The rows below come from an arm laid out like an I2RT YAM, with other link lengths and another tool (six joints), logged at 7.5 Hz.
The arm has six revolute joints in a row. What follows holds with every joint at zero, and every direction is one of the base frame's. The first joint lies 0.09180 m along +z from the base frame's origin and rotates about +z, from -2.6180 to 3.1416 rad. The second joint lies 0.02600 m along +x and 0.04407 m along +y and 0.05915 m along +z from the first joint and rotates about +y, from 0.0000 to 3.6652 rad. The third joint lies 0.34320 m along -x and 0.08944 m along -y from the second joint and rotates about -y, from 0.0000 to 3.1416 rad. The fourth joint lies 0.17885 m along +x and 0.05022 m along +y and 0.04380 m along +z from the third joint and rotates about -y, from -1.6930 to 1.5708 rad. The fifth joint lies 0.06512 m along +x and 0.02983 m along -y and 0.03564 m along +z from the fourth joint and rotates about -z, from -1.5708 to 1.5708 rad. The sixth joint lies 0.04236 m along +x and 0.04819 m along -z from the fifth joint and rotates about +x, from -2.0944 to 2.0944 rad. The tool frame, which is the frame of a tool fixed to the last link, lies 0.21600 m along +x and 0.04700 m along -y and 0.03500 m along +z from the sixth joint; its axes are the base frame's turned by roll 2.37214, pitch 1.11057 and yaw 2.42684 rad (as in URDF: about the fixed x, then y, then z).
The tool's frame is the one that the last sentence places.
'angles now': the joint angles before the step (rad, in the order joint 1, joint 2, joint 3, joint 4, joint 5, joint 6). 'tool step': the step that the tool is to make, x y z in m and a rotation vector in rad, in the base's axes. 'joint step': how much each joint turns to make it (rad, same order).
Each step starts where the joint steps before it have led.
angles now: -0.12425 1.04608 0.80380 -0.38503 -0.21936 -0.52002
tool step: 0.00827 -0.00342 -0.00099 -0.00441 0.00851 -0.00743
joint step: 0.00000 0.03230 0.01077 0.01364 0.00921 0.00000
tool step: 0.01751 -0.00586 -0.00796 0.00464 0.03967 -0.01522
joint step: 0.00001 0.07948 0.03202 0.00939 0.01227 0.00921
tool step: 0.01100 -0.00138 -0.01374 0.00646 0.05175 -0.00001
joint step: -0.00003 0.06599 0.02307 -0.00924 -0.00001 -0.00001
